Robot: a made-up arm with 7 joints. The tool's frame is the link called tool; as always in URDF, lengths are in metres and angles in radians. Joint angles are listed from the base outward.
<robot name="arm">
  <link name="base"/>
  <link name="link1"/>
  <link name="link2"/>
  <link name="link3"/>
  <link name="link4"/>
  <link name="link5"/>
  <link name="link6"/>
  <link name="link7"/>
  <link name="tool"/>
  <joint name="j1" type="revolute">
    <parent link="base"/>
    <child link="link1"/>
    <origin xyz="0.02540 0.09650 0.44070" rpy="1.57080 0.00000 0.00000"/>
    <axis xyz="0 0 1"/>
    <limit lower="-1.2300" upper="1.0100"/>
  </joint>
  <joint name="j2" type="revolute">
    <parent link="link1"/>
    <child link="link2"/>
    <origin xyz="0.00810 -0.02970 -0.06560" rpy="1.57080 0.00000 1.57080"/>
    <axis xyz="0 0 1"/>
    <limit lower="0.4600" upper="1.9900"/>
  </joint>
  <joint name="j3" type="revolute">
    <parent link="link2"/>
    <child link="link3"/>
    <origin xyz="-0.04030 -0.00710 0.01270" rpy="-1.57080 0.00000 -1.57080"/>
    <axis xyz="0 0 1"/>
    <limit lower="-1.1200" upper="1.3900"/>
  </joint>
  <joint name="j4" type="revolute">
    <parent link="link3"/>
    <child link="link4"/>
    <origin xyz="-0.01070 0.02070 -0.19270" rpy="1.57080 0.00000 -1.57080"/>
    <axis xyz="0 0 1"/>
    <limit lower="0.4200" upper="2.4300"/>
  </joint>
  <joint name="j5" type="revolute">
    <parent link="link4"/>
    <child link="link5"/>
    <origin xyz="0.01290 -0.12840 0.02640" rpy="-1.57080 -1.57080 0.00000"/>
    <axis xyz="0 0 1"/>
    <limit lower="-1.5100" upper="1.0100"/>
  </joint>
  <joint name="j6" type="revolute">
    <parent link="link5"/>
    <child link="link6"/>
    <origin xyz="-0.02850 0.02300 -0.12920" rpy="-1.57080 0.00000 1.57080"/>
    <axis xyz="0 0 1"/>
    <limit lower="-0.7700" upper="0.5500"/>
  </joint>
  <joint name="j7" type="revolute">
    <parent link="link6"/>
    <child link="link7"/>
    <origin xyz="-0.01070 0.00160 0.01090" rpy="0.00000 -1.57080 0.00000"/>
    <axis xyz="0 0 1"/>
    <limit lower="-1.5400" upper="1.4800"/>
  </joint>
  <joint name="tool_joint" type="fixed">
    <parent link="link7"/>
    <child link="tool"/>
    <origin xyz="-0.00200 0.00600 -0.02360" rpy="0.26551 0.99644 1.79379"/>
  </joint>
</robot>
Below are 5 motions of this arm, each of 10 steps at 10 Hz.
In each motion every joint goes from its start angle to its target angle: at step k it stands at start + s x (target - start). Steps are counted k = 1, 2, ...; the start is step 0. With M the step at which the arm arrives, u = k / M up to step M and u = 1 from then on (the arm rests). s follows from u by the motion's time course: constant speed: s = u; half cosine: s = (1 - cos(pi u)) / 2; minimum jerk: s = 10 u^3 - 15 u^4 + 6 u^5.
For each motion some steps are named. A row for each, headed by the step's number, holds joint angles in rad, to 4 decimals.
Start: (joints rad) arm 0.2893 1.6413 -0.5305 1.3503 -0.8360 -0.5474 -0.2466
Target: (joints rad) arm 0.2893 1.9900 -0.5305 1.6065 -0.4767 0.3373 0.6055
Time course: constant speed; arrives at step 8
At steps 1, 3, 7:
1: 0.2893 1.6849 -0.5305 1.3823 -0.7911 -0.4368 -0.1401
3: 0.2893 1.7721 -0.5305 1.4464 -0.7013 -0.2156 0.0729
7: 0.2893 1.9464 -0.5305 1.5745 -0.5216 0.2267 0.4990

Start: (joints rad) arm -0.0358 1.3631 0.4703 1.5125 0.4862 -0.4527 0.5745
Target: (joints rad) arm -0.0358 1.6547 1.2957 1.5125 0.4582 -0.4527 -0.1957
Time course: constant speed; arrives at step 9
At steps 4, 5, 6, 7, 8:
4: -0.0358 1.4927 0.8371 1.5125 0.4738 -0.4527 0.2322
5: -0.0358 1.5251 0.9289 1.5125 0.4706 -0.4527 0.1466
6: -0.0358 1.5575 1.0206 1.5125 0.4675 -0.4527 0.0610
7: -0.0358 1.5899 1.1123 1.5125 0.4644 -0.4527 -0.0245
8: -0.0358 1.6223 1.2040 1.5125 0.4613 -0.4527 -0.1101

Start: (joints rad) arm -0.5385 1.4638 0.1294 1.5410 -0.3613 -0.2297 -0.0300
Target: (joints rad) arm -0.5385 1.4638 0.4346 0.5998 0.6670 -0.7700 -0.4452
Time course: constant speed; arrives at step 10
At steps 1, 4, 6, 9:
1: -0.5385 1.4638 0.1599 1.4469 -0.2585 -0.2837 -0.0715
4: -0.5385 1.4638 0.2515 1.1645 0.0500 -0.4458 -0.1961
6: -0.5385 1.4638 0.3125 0.9763 0.2557 -0.5539 -0.2791
9: -0.5385 1.4638 0.4041 0.6939 0.5642 -0.7160 -0.4037

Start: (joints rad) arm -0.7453 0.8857 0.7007 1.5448 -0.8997 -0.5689 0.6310
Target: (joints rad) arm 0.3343 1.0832 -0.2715 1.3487 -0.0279 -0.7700 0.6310
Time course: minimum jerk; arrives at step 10
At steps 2, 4, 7, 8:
2: -0.6828 0.8971 0.6444 1.5334 -0.8492 -0.5805 0.6310
4: -0.4026 0.9484 0.3921 1.4826 -0.6230 -0.6327 0.6310
7: 0.1582 1.0510 -0.1130 1.3807 -0.1701 -0.7372 0.6310
8: 0.2718 1.0718 -0.2152 1.3601 -0.0784 -0.7584 0.6310

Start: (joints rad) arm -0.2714 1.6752 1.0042 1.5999 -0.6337 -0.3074 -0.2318
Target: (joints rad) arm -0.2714 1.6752 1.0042 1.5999 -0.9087 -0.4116 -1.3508
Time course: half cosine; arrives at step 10
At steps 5, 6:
5: -0.2714 1.6752 1.0042 1.5999 -0.7712 -0.3595 -0.7913
6: -0.2714 1.6752 1.0042 1.5999 -0.8137 -0.3756 -0.9642

